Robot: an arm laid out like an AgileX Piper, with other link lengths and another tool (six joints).
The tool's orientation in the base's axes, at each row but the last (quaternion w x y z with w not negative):
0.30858 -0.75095 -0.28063 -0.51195
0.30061 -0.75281 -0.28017 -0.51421
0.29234 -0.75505 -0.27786 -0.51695
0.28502 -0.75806 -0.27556 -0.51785
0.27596 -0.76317 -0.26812 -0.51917
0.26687 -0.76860 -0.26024 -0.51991
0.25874 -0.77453 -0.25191 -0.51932
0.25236 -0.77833 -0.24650 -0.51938
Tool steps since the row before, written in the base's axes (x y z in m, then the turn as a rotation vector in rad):
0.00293 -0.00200 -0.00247 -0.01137 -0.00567 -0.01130
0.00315 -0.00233 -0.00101 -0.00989 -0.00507 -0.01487
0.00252 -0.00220 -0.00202 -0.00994 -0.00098 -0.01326
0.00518 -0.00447 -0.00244 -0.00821 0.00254 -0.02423
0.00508 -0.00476 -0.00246 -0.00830 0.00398 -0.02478
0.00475 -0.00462 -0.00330 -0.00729 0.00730 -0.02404
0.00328 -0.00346 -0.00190 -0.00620 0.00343 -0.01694
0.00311 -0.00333 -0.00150 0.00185 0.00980 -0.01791
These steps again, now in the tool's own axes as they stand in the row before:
-0.00161 0.00390 0.00095 -0.01486 -0.00270 -0.00781
-0.00022 0.00401 0.00048 -0.01770 -0.00143 -0.00543
-0.00138 0.00361 0.00055 -0.01571 -0.00447 -0.00295
-0.00123 0.00712 0.00078 -0.02508 -0.00404 0.00396
-0.00129 0.00724 0.00070 -0.02545 -0.00504 0.00508
-0.00212 0.00702 0.00104 -0.02402 -0.00685 0.00778
-0.00110 0.00498 0.00054 -0.01749 -0.00426 0.00363
-0.00075 0.00471 0.00047 -0.01489 -0.00372 0.01359

